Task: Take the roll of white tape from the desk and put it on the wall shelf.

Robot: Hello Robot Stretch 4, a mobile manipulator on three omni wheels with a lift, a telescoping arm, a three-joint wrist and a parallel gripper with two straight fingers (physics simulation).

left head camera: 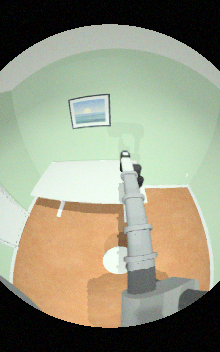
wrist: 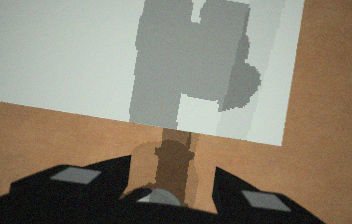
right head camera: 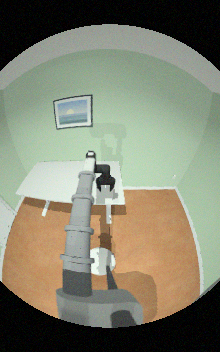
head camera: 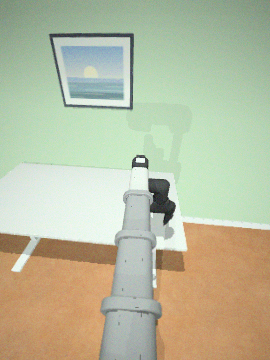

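Observation:
The white desk (head camera: 60, 200) (left head camera: 75, 180) (right head camera: 55, 180) (wrist: 60, 60) stands against the green wall. My black gripper (head camera: 168, 219) (right head camera: 106, 189) (wrist: 171, 175) is over the right part of the desk, pointing down. In the wrist view its two fingers stand wide apart with nothing between them, and the desk's front edge and right corner lie ahead of them. In the left head view the arm hides much of the gripper. The roll of white tape cannot be made out in any view; the arm and gripper cover part of the desk's right side. The wall shelf does not show.
The grey telescoping arm (head camera: 135, 250) (left head camera: 137, 215) (right head camera: 79, 215) reaches out to the desk. A framed sunset picture (head camera: 92, 70) (left head camera: 90, 111) (right head camera: 73, 111) hangs above the desk's left part. A shadow of the robot falls on the wall and the desk. Brown floor lies in front and to the right.

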